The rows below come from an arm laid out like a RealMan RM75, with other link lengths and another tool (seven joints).
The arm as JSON. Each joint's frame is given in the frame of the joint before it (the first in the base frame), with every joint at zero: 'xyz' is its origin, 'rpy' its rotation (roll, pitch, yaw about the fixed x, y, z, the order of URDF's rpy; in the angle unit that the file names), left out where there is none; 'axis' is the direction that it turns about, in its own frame. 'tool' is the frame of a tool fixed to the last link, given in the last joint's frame.
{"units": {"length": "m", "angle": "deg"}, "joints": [
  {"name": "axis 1", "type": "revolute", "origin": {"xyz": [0.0, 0.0, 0.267], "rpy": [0.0, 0.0, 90.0]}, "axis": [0.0, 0.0, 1.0]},
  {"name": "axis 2", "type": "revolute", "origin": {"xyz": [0.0, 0.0, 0.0], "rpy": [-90.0, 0.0, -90.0]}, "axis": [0.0, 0.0, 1.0]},
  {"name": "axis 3", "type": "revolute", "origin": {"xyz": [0.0, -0.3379, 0.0], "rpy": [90.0, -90.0, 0.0]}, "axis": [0.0, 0.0, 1.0]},
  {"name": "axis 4", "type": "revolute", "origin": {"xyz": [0.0, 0.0, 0.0], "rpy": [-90.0, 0.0, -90.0]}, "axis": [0.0, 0.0, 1.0]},
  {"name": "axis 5", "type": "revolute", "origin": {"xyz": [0.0, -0.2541, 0.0], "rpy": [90.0, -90.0, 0.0]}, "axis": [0.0, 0.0, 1.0]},
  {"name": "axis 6", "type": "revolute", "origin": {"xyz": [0.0, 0.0, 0.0], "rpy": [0.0, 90.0, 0.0]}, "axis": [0.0, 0.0, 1.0]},
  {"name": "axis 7", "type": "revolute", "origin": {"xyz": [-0.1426, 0.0, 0.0], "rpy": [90.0, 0.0, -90.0]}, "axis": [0.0, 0.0, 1.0]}
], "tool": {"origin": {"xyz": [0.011, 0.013, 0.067], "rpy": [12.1, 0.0, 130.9]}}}
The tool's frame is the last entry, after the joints.
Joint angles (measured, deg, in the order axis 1, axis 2, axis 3, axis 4, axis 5, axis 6, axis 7), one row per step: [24.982 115.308 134.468 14.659 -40.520 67.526 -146.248]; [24.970 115.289 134.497 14.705 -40.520 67.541 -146.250]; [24.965 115.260 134.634 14.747 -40.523 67.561 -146.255]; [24.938 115.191 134.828 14.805 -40.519 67.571 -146.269]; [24.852 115.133 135.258 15.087 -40.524 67.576 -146.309]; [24.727 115.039 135.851 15.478 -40.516 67.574 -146.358]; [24.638 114.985 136.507 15.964 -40.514 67.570 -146.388]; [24.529 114.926 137.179 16.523 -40.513 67.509 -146.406]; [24.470 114.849 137.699 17.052 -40.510 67.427 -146.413]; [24.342 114.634 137.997 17.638 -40.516 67.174 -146.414]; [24.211 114.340 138.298 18.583 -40.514 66.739 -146.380]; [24.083 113.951 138.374 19.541 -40.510 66.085 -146.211]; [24.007 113.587 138.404 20.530 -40.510 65.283 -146.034]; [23.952 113.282 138.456 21.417 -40.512 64.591 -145.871]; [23.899 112.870 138.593 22.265 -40.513 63.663 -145.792]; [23.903 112.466 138.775 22.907 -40.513 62.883 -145.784]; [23.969 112.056 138.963 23.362 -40.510 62.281 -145.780]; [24.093 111.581 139.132 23.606 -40.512 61.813 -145.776]
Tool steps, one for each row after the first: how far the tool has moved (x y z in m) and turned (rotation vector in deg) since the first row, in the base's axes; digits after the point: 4 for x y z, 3 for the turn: [0.0000 0.0000 0.0005 0.063 -0.031 0.020]; [0.0002 0.0001 0.0016 0.216 -0.032 0.003]; [0.0009 0.0002 0.0034 0.446 -0.061 -0.061]; [0.0018 0.0002 0.0071 0.990 -0.137 -0.145]; [0.0032 0.0003 0.0123 1.755 -0.246 -0.280]; [0.0040 0.0007 0.0179 2.600 -0.333 -0.347]; [0.0049 0.0010 0.0239 3.483 -0.453 -0.453]; [0.0054 0.0017 0.0294 4.224 -0.620 -0.484]; [0.0067 0.0023 0.0355 4.817 -1.029 -0.610]; [0.0077 0.0038 0.0441 5.599 -1.661 -0.689]; [0.0090 0.0057 0.0527 6.160 -2.332 -0.856]; [0.0099 0.0080 0.0610 6.654 -2.998 -1.073]; [0.0104 0.0101 0.0683 7.119 -3.559 -1.240]; [0.0123 0.0122 0.0768 7.644 -4.236 -1.698]; [0.0139 0.0142 0.0846 8.145 -4.844 -2.111]; [0.0151 0.0161 0.0917 8.598 -5.355 -2.411]; [0.0161 0.0180 0.0984 8.978 -5.819 -2.641]
